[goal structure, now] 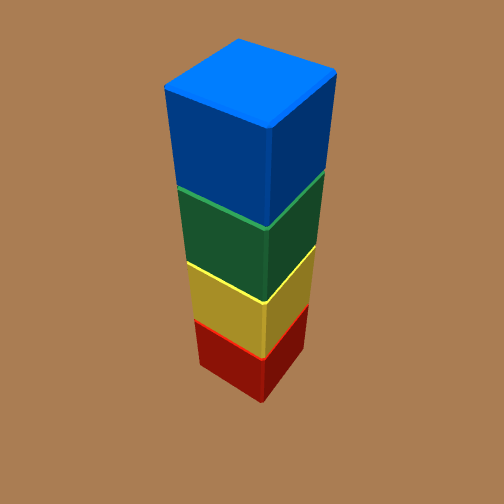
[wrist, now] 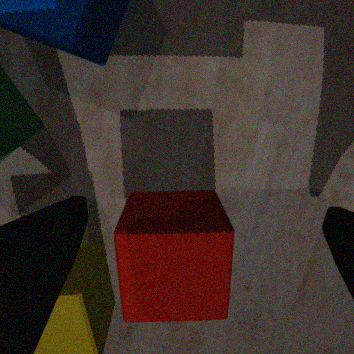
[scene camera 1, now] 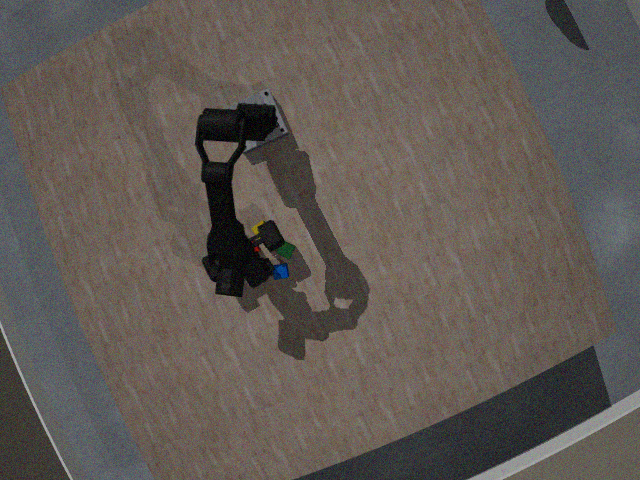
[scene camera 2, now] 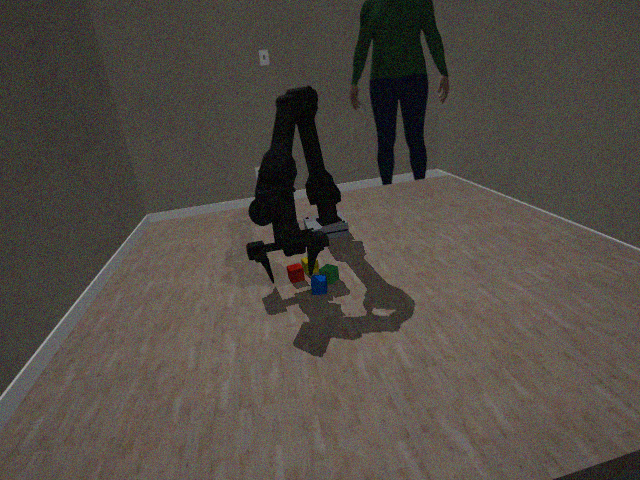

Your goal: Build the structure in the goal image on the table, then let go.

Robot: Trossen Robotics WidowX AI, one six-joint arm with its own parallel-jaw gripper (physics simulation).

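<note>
A red cube [scene camera 1: 256, 249] [scene camera 2: 295, 272] [wrist: 175, 275] stands on the wooden table top [scene camera 1: 439, 206] [scene camera 2: 206, 387]. My gripper [scene camera 1: 262, 253] [scene camera 2: 292, 277] [wrist: 208, 213] is open and low, with its fingers apart on either side of the red cube, not touching it. A yellow cube [scene camera 1: 257, 226] [scene camera 2: 305, 263] [wrist: 67, 325] is beside the red one, partly hidden by a finger in the wrist view. A green cube [scene camera 1: 285, 250] [scene camera 2: 329, 273] [wrist: 17, 117] and a blue cube [scene camera 1: 280, 271] [scene camera 2: 319, 285] [wrist: 60, 25] stand close by, outside the fingers. No cube is stacked.
The arm's grey base plate [scene camera 1: 279, 121] [scene camera 2: 338, 228] is on the table behind the cubes. Dark arm shadows fall over and around the cubes. A person in a green top [scene camera 2: 398, 46] stands beyond the table's far edge, in front of a wall.
</note>
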